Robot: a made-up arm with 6 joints. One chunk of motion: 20 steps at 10 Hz.
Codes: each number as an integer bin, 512 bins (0 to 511) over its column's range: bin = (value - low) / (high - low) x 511, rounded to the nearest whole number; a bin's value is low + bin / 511 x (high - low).
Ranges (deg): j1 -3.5..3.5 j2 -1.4..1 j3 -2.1..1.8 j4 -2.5..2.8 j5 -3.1..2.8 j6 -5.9..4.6
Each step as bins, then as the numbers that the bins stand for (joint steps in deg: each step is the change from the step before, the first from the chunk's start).
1 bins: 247 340 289 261 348 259
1 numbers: -0.116 0.197 0.106 0.207 0.918 -0.578
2 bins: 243 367 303 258 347 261
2 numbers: -0.171 0.324 0.213 0.176 0.906 -0.537
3 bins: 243 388 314 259 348 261
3 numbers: -0.171 0.422 0.296 0.186 0.918 -0.537
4 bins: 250 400 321 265 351 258
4 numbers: -0.075 0.479 0.350 0.249 0.953 -0.599
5 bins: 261 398 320 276 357 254
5 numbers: 0.075 0.469 0.342 0.363 1.022 -0.681
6 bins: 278 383 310 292 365 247
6 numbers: 0.308 0.399 0.266 0.529 1.114 -0.825
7 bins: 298 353 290 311 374 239
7 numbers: 0.582 0.258 0.113 0.726 1.218 -0.989
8 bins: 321 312 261 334 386 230
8 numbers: 0.897 0.065 -0.108 0.964 1.357 -1.174
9 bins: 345 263 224 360 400 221
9 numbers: 1.226 -0.165 -0.390 1.234 1.518 -1.359
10 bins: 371 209 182 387 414 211
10 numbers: 1.582 -0.418 -0.711 1.514 1.680 -1.564
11 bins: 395 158 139 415 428 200
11 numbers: 1.911 -0.658 -1.039 1.804 1.842 -1.790
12 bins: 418 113 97 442 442 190
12 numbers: 2.226 -0.869 -1.360 2.084 2.003 -1.996
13 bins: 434 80 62 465 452 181
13 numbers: 2.445 -1.024 -1.627 2.323 2.119 -2.181
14 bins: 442 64 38 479 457 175
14 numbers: 2.555 -1.099 -1.810 2.468 2.177 -2.304
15 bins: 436 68 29 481 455 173
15 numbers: 2.473 -1.081 -1.879 2.489 2.153 -2.345
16 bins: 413 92 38 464 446 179
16 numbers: 2.158 -0.968 -1.810 2.313 2.050 -2.222
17 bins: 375 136 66 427 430 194
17 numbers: 1.637 -0.761 -1.596 1.929 1.865 -1.914
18 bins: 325 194 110 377 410 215
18 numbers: 0.952 -0.489 -1.260 1.410 1.634 -1.482
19 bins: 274 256 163 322 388 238
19 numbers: 0.253 -0.198 -0.856 0.840 1.380 -1.010
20 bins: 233 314 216 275 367 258
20 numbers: -0.308 0.075 -0.451 0.352 1.137 -0.599
